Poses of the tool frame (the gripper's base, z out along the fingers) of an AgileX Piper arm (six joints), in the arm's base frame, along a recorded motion.
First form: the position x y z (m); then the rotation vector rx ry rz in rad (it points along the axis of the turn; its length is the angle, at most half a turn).
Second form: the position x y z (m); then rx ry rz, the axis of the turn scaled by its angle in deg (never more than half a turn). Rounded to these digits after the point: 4 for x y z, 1 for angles.
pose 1, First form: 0.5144 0.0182 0.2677 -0.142 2.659 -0.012
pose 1, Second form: 0.5144 0.0182 0.2677 -8.1 152.3 -0.7
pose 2, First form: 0.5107 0.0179 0.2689 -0.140 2.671 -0.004
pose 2, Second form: 0.5107 0.0179 0.2689 -8.0 153.0 -0.2
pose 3, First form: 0.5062 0.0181 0.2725 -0.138 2.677 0.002
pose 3, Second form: 0.5062 0.0181 0.2725 -7.9 153.4 0.1
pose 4, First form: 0.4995 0.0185 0.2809 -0.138 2.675 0.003
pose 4, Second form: 0.4995 0.0185 0.2809 -7.9 153.3 0.2
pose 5, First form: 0.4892 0.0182 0.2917 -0.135 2.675 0.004
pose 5, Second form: 0.4892 0.0182 0.2917 -7.7 153.3 0.2
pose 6, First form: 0.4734 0.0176 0.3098 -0.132 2.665 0.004
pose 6, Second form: 0.4734 0.0176 0.3098 -7.6 152.7 0.2
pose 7, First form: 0.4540 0.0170 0.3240 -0.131 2.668 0.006
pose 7, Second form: 0.4540 0.0170 0.3240 -7.5 152.9 0.3
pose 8, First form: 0.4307 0.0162 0.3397 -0.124 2.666 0.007
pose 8, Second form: 0.4307 0.0162 0.3397 -7.1 152.8 0.4
